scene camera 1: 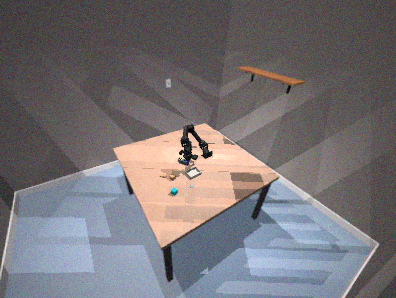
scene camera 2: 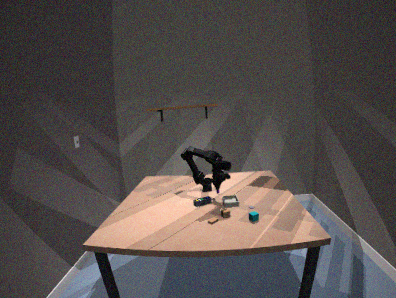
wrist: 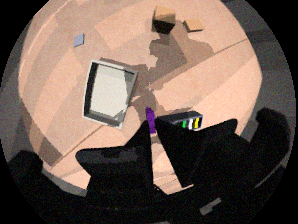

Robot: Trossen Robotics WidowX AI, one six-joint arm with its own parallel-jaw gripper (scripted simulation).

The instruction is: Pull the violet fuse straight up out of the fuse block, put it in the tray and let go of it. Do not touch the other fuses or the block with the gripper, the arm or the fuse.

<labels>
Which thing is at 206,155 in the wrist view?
My gripper.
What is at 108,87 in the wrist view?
A tray.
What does my gripper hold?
A violet fuse.
</labels>
